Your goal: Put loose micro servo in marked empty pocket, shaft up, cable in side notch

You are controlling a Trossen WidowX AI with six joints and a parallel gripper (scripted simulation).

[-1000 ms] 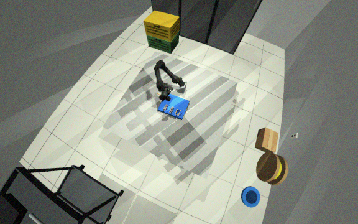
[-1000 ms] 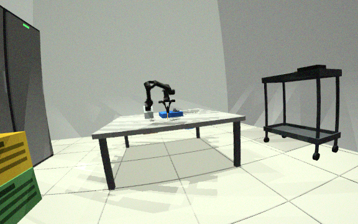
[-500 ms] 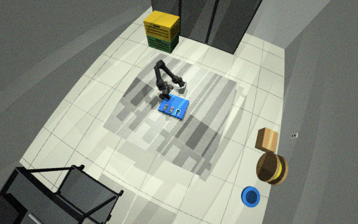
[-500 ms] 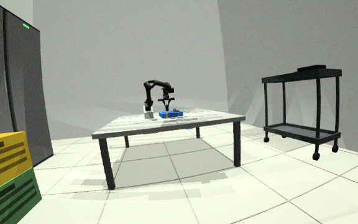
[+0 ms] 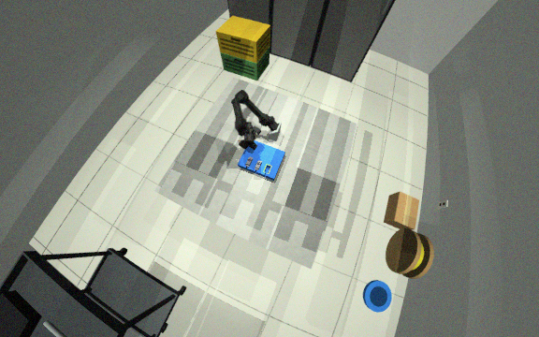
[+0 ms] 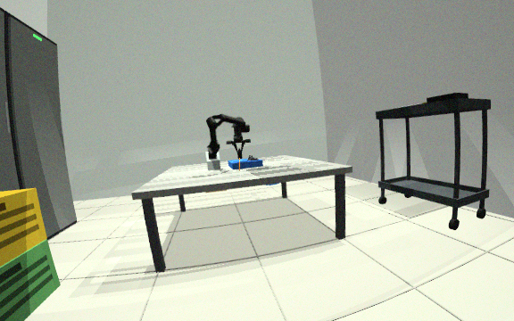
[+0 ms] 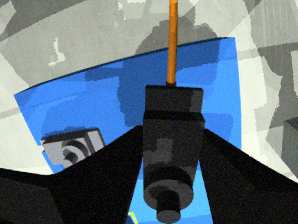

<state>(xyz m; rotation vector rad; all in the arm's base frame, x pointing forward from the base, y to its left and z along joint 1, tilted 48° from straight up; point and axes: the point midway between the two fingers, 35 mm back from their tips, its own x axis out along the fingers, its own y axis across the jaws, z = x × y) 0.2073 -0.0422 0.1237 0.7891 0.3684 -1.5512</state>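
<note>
The blue deck lies 10 mm ahead of my gripper tip, 110 mm to the left of it and 100 mm below it.
</note>
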